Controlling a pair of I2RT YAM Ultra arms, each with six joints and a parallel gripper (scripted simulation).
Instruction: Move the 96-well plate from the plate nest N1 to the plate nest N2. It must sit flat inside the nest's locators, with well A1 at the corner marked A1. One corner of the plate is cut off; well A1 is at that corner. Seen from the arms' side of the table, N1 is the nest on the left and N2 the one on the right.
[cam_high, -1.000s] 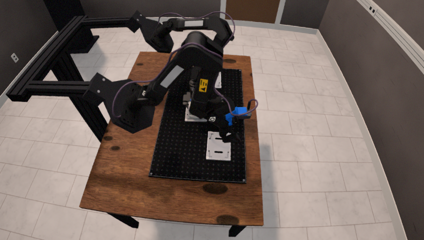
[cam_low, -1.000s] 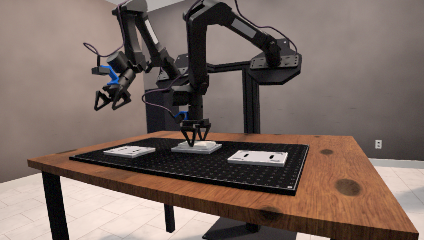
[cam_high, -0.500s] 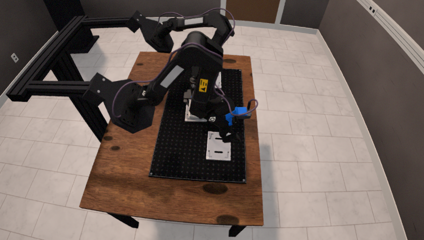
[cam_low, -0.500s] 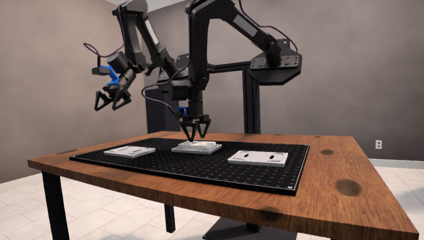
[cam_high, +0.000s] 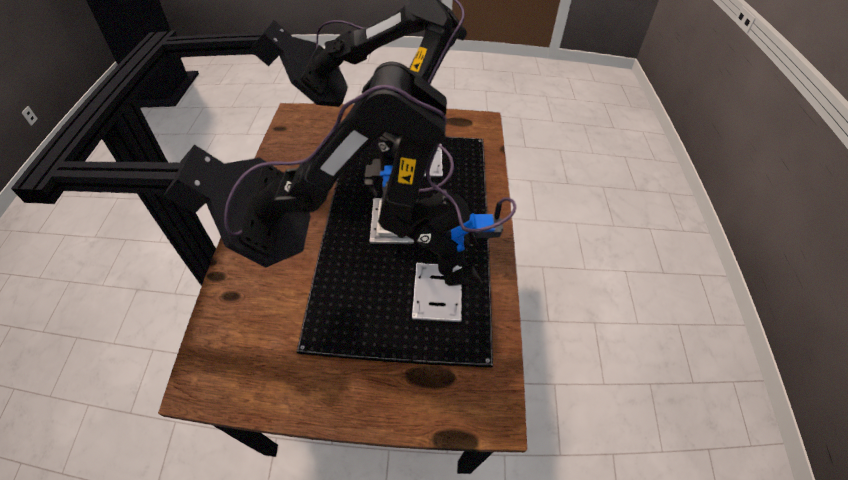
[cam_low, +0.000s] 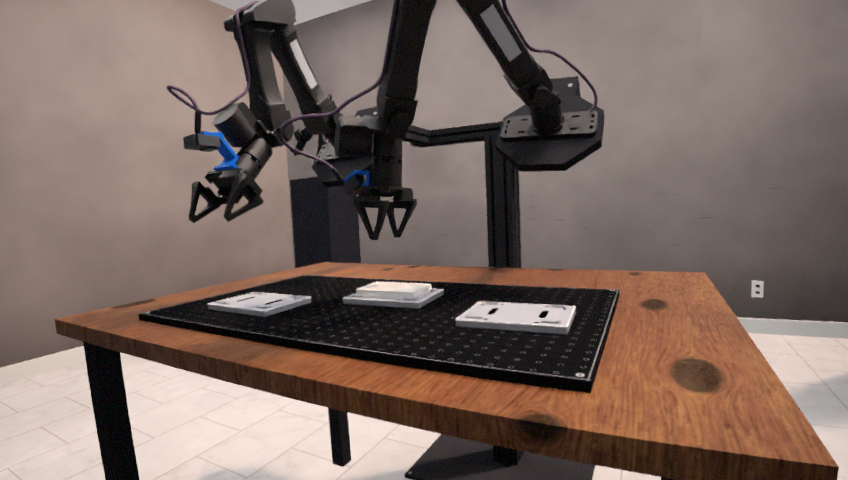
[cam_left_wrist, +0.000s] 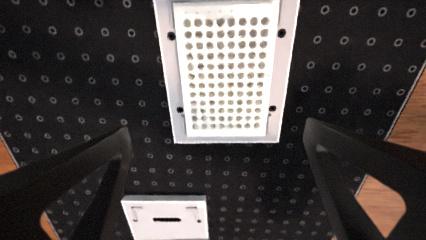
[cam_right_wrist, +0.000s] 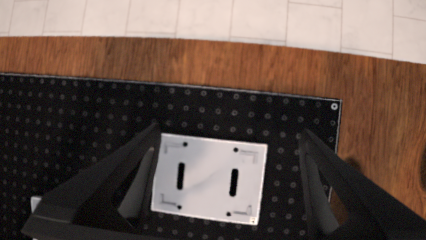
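The white 96-well plate lies 260 mm to the left of my right hand, 210 mm behind it and 160 mm below it. Round my right hand: plate nest: 180 mm below, 80 mm behind, 30 mm to the left.
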